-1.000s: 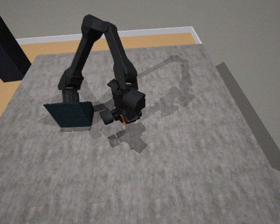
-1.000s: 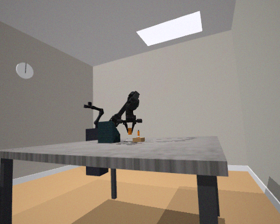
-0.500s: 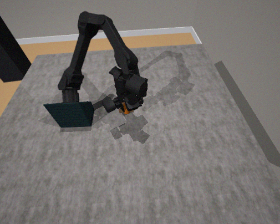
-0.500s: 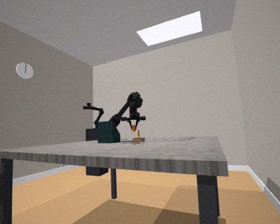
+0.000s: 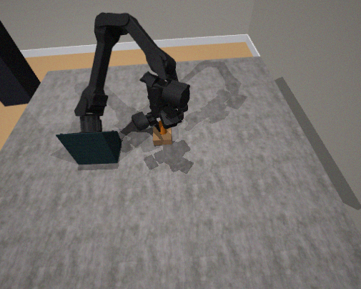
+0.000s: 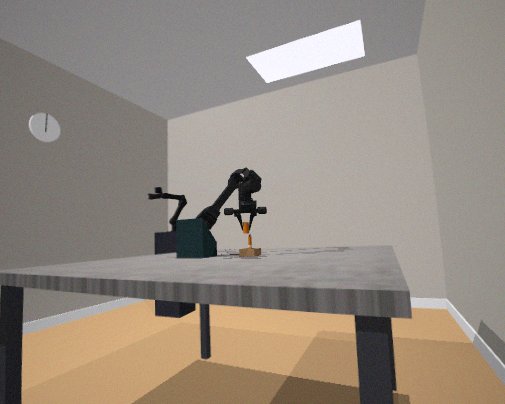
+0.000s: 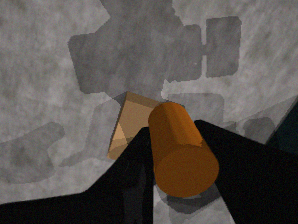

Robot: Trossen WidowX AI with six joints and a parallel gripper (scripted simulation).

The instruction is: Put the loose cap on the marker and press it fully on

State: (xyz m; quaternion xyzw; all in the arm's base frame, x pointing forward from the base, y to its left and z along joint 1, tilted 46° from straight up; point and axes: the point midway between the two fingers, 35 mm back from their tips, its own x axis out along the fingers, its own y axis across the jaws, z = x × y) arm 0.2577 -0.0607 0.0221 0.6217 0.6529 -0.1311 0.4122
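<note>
Right now the tan holder block is 100 mm below my gripper tip, 60 mm to the left of it and 10 mm behind it. Also, from my gripper tip: orange cap: 10 mm above.
</note>
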